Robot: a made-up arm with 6 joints.
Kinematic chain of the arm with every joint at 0, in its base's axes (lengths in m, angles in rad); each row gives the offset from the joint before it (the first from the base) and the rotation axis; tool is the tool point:
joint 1: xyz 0 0 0.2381 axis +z
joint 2: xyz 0 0.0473 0 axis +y
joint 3: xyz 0 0 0.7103 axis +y
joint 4: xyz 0 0 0.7 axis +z
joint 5: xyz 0 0 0 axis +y
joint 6: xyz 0 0 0.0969 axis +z
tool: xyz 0 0 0
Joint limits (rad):
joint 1: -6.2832..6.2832
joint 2: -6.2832..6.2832
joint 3: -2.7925..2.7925
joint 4: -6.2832..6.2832
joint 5: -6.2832..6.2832
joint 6: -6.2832..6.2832
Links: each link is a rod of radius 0.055 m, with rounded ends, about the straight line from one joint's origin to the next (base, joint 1, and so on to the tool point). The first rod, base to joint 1, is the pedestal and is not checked.
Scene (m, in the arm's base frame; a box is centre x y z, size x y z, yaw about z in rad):
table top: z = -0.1
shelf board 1: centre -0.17 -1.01 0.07 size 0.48 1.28 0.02 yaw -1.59
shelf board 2: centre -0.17 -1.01 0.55 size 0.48 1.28 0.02 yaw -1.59
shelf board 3: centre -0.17 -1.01 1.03 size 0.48 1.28 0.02 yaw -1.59
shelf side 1: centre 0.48 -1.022 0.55 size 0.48 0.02 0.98 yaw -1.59
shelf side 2: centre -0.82 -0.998 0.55 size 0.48 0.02 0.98 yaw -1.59
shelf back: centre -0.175 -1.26 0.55 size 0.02 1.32 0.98 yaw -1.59
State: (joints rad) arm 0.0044 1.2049 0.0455 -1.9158 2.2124 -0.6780
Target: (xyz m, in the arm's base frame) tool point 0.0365 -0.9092 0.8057
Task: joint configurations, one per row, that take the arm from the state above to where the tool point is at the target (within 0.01 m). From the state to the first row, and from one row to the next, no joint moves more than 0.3 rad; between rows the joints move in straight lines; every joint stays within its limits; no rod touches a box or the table.
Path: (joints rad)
1: -0.0920 0.9966 0.2979 -1.8233 2.3152 -0.7195
2: -0.1884 0.7883 0.5503 -1.7307 2.4179 -0.7610
3: -0.2847 0.5800 0.8027 -1.6382 2.5207 -0.8025
4: -0.3811 0.3717 1.0550 -1.5457 2.6234 -0.8440
5: -0.4775 0.1634 1.3074 -1.4531 2.7262 -0.8855
6: -0.7259 0.1062 1.4498 -1.5157 2.6605 -0.8336
7: -0.9742 0.0490 1.5922 -1.5782 2.5949 -0.7817
8: -1.2225 -0.0081 1.7346 -1.6408 2.5292 -0.7299
9: -1.4709 -0.0653 1.8770 -1.7033 2.4636 -0.6780
10: -1.4903 0.1735 1.5939 -1.7307 2.4172 -0.6780
11: -1.5098 0.4123 1.3107 -1.7581 2.3708 -0.6780

